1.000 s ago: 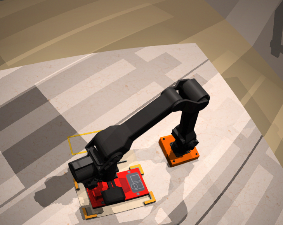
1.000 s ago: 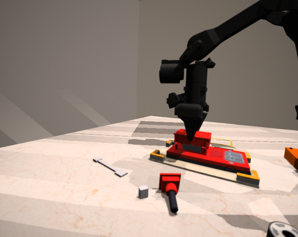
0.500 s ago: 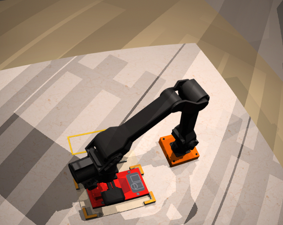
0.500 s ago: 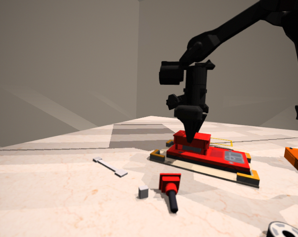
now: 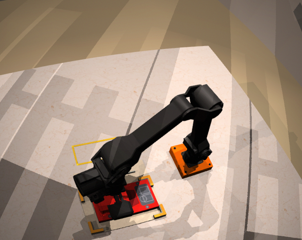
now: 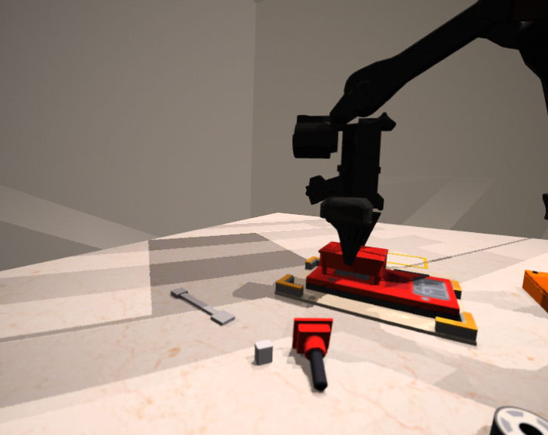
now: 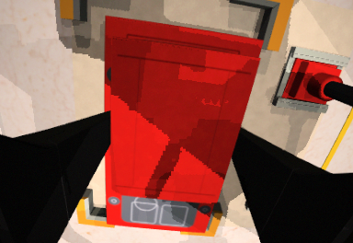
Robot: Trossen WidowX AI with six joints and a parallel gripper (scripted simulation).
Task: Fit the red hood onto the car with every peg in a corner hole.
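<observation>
Now: gripper tip right at the red hood. Round my gripper tip: grey bar 170 mm ahead, 160 mm to the left, 50 mm below; grey engine block 30 mm below; jig 40 mm below, 20 mm behind, 10 mm to the right.
</observation>
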